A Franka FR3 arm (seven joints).
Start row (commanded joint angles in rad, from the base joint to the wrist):
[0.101 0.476 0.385 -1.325 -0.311 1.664 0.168]
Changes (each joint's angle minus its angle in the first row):
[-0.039 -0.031 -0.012 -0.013 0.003 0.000 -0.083]
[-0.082 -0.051 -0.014 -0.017 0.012 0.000 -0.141]
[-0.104 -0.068 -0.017 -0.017 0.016 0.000 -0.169]
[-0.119 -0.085 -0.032 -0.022 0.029 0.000 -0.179]
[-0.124 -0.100 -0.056 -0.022 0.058 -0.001 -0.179]
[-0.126 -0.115 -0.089 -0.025 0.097 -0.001 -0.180]
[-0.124 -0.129 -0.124 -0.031 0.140 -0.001 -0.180]
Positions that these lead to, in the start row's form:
[0.062 0.445 0.373 -1.338 -0.308 1.664 0.085]
[0.019 0.425 0.371 -1.342 -0.299 1.664 0.027]
[-0.003 0.408 0.368 -1.342 -0.295 1.664 -0.001]
[-0.018 0.391 0.353 -1.347 -0.282 1.664 -0.011]
[-0.023 0.376 0.329 -1.347 -0.253 1.663 -0.011]
[-0.025 0.361 0.296 -1.350 -0.214 1.663 -0.012]
[-0.023 0.347 0.261 -1.356 -0.171 1.663 -0.012]

